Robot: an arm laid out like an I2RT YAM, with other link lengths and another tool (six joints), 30 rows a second.
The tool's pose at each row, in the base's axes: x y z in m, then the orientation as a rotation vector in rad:
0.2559, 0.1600, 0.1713, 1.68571, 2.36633, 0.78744
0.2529, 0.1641, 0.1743, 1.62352, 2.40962, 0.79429
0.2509, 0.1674, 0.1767, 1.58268, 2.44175, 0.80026
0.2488, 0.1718, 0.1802, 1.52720, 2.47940, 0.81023
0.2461, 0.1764, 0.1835, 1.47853, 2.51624, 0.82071
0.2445, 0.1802, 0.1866, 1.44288, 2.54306, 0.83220
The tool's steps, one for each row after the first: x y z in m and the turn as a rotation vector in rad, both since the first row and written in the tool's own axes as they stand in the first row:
0.0054, -0.0001, -0.0024, 0.00227, 0.01665, -0.04757
0.0096, 0.0002, -0.0041, 0.00601, 0.03158, -0.07888
0.0150, 0.0011, -0.0064, 0.00748, 0.05003, -0.11984
0.0208, 0.0016, -0.0088, 0.01116, 0.07061, -0.15560
0.0255, 0.0026, -0.0108, 0.01277, 0.08828, -0.18095

